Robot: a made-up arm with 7 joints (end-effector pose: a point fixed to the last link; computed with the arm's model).
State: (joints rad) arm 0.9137 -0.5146 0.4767 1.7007 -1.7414 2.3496 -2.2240
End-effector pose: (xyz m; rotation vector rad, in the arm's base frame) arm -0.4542 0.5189 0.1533 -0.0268 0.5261 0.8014
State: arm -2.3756 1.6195 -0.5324 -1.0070 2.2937 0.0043 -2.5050
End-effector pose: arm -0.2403 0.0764 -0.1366 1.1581 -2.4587 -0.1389
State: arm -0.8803 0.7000 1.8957 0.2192 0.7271 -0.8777 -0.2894
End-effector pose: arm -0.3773 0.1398 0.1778 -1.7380 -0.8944 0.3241
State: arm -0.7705 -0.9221 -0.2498 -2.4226 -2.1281 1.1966 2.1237
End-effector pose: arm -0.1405 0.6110 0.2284 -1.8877 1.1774 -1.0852
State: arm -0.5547 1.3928 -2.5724 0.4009 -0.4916 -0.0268 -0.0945
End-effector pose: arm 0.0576 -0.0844 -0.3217 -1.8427 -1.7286 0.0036
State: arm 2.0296 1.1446 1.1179 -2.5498 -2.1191 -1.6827 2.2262
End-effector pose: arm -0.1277 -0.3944 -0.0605 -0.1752 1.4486 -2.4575
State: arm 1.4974 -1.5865 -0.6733 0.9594 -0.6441 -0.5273 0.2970
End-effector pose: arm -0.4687 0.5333 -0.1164 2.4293 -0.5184 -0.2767
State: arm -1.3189 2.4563 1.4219 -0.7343 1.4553 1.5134 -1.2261
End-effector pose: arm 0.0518 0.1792 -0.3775 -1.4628 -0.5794 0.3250
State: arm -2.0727 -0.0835 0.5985 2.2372 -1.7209 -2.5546 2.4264
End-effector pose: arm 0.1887 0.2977 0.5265 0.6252 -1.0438 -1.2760
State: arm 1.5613 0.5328 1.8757 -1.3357 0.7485 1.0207 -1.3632
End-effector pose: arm 0.1326 0.0328 -0.2100 1.3674 0.9183 2.3872
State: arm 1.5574 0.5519 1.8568 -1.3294 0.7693 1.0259 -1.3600
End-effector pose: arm 0.1312 0.0310 -0.2011 1.3505 0.9492 2.3914
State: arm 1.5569 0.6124 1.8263 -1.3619 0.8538 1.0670 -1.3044
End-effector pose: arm 0.1270 0.0168 -0.1645 1.2838 1.0254 2.3260
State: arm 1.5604 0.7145 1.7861 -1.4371 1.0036 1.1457 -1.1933
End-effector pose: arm 0.1194 -0.0002 -0.0999 1.1615 1.1355 2.2052
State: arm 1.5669 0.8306 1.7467 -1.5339 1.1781 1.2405 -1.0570
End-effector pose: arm 0.1098 -0.0053 -0.0292 1.0199 1.2459 2.0841
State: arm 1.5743 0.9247 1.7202 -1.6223 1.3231 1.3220 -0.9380
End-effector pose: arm 0.1018 0.0007 0.0228 0.9096 1.3304 1.9961
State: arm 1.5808 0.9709 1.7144 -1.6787 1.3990 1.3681 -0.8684
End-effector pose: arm 0.0977 0.0064 0.0468 0.8549 1.3667 1.9454
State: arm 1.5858 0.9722 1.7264 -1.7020 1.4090 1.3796 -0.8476
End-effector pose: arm 0.0971 0.0063 0.0499 0.8444 1.3551 1.9225
